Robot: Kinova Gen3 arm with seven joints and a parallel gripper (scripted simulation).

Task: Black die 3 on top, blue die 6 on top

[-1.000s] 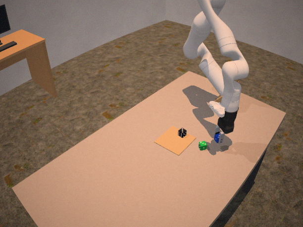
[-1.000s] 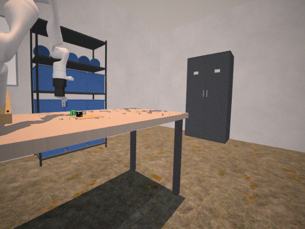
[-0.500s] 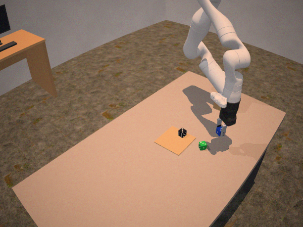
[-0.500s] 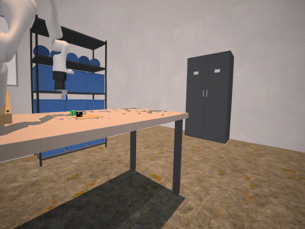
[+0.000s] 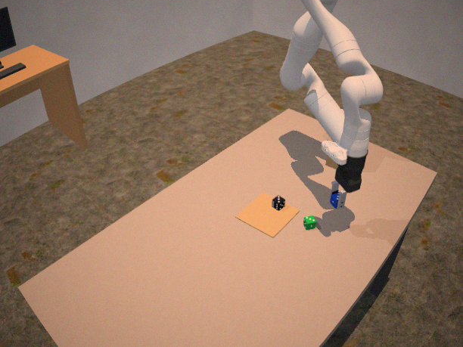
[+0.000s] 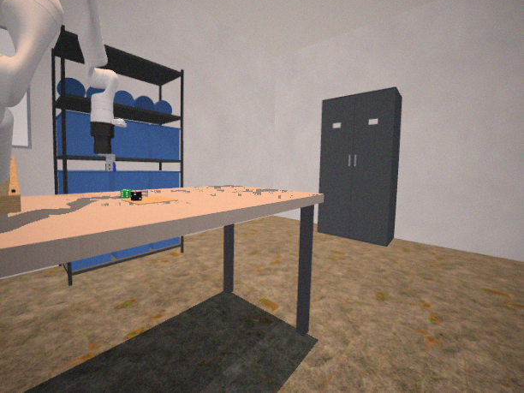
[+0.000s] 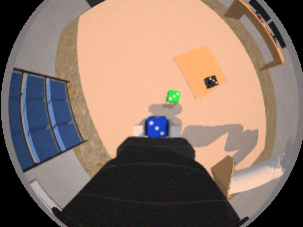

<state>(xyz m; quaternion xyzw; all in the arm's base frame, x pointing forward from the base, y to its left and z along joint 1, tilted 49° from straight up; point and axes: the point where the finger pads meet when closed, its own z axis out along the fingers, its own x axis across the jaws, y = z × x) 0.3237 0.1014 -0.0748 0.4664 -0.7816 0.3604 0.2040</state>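
Now: the green die 10 cm below my hand, 6 cm to the right of it and 3 cm ahead of it. From my hand the other things lie so: blue die (right at my hand); then black die (18 cm to the right, 10 cm below, 2 cm ahead); then orange mat (19 cm to the right, 12 cm below, 6 cm ahead).
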